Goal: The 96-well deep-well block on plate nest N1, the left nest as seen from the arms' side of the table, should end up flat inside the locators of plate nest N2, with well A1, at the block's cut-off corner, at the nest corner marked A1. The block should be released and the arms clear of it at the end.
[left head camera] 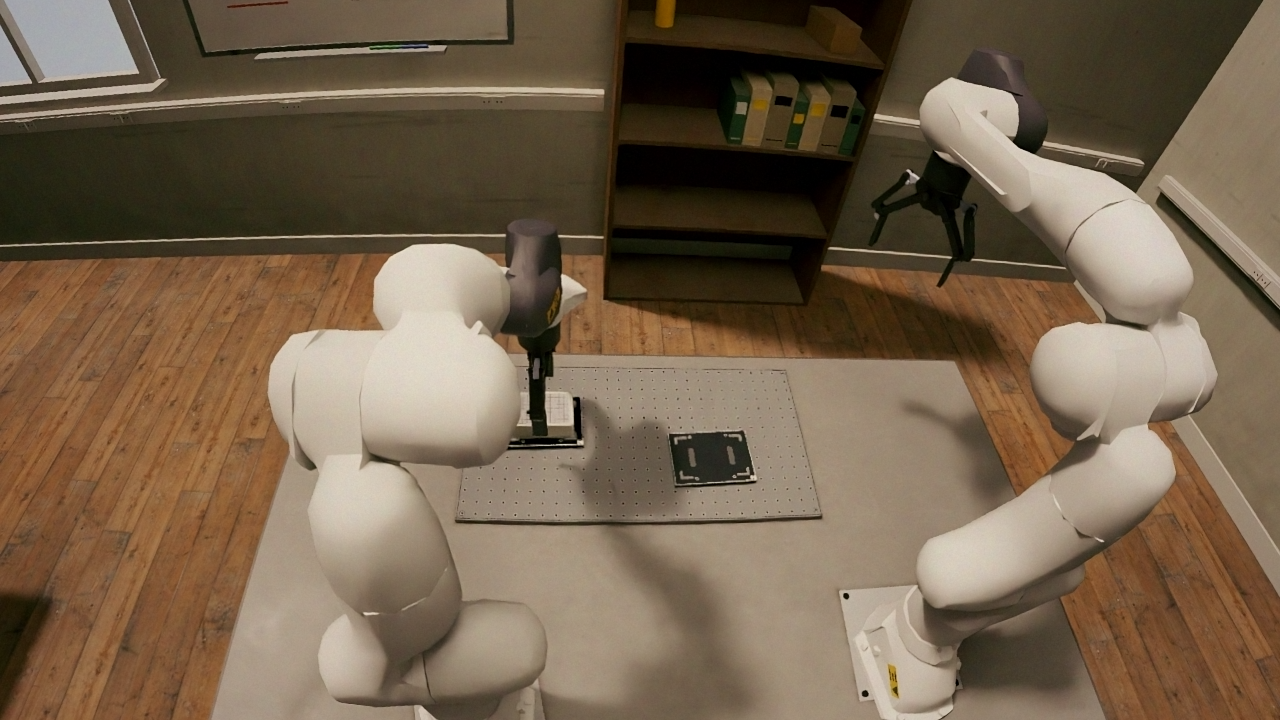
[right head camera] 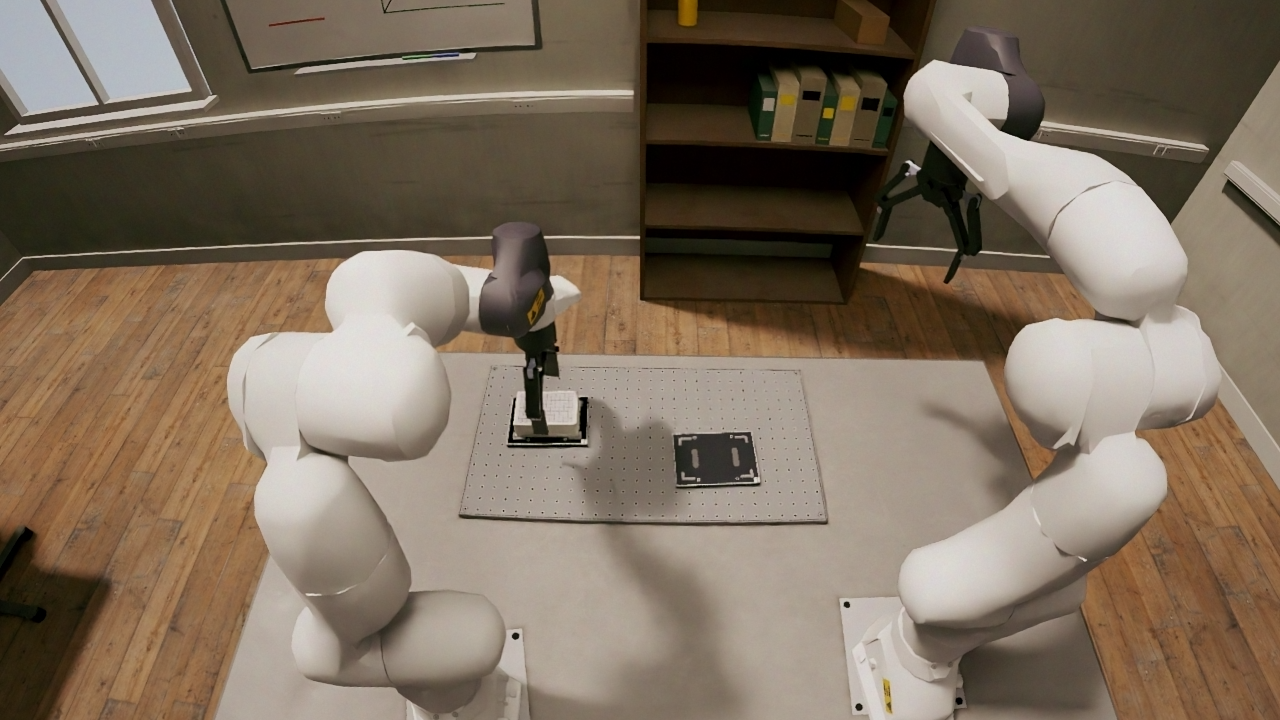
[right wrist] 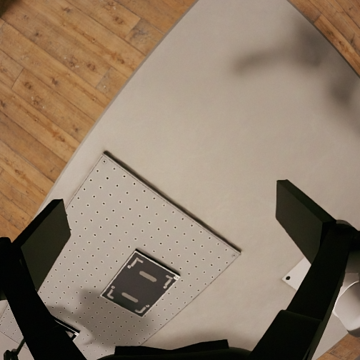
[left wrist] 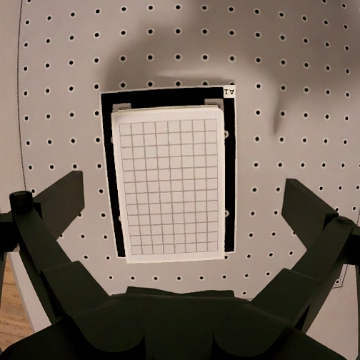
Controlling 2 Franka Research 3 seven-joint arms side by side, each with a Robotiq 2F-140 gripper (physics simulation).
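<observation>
The white 96-well block (left head camera: 561,407) (right head camera: 560,410) (left wrist: 170,185) lies on black plate nest N1 (right head camera: 584,428) (left wrist: 230,175). Its cut-off corner is hard to make out. N1's A1 label (left wrist: 229,92) is at the nest's upper right in the left wrist view. My left gripper (right head camera: 541,394) (left wrist: 183,193) is open above the block, its fingers spread beyond the block's two long sides with gaps. Plate nest N2 (left head camera: 711,458) (right head camera: 716,458) (right wrist: 141,282) is empty; its corner lettering is too small to read. My right gripper (left head camera: 911,259) (right head camera: 914,255) (right wrist: 170,209) is open, high at the far right.
Both nests stand on a perforated board (left head camera: 626,501) (right head camera: 626,503) (right wrist: 150,205) on the grey table (left head camera: 581,573) (right head camera: 581,573). The right arm's base plate (left head camera: 854,617) is at the table's front right. A bookshelf (left head camera: 611,223) stands behind the table.
</observation>
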